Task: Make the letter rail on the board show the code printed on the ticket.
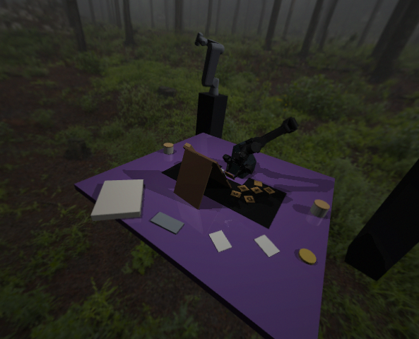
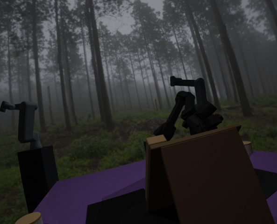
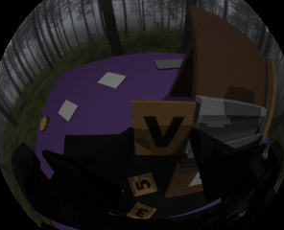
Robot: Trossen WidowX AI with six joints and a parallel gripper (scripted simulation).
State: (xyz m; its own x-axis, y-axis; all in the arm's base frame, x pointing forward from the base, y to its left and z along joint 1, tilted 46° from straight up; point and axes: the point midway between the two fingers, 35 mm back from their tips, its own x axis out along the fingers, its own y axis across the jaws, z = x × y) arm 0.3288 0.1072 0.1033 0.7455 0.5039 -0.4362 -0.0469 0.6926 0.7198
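The white ticket is 120 mm to the right of my gripper tip, 90 mm below it and 60 mm behind it. From my gripper tip the other things lie so: black mat 170 mm below, 150 mm behind, 120 mm to the right; grey card 370 mm ahead, 160 mm below, 70 mm to the right; tan letter tile marked v right at my gripper tip.
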